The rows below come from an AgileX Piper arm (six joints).
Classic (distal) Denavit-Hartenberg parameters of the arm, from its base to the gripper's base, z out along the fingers. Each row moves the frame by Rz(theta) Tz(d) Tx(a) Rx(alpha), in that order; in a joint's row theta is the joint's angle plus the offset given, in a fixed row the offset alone. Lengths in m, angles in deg.
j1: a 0; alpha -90; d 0.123; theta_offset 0
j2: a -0.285; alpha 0; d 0; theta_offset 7.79
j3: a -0.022; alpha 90; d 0; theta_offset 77.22
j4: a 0; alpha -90; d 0.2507; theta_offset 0
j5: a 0; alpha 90; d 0; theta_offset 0
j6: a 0; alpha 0; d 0.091; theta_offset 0
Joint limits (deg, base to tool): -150..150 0..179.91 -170..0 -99.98..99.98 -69.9..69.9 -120..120
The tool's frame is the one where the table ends.
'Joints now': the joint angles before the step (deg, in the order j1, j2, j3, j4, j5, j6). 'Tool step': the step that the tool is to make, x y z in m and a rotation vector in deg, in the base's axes. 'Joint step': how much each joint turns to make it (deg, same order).
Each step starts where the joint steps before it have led.
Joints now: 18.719, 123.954, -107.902, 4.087, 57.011, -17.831
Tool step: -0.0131, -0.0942, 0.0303, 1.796, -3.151, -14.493
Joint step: -11.069, -10.160, 10.653, -0.344, -4.169, 3.520
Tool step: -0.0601, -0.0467, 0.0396, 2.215, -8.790, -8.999
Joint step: -5.781, -16.840, 16.949, 0.075, -9.216, 3.032
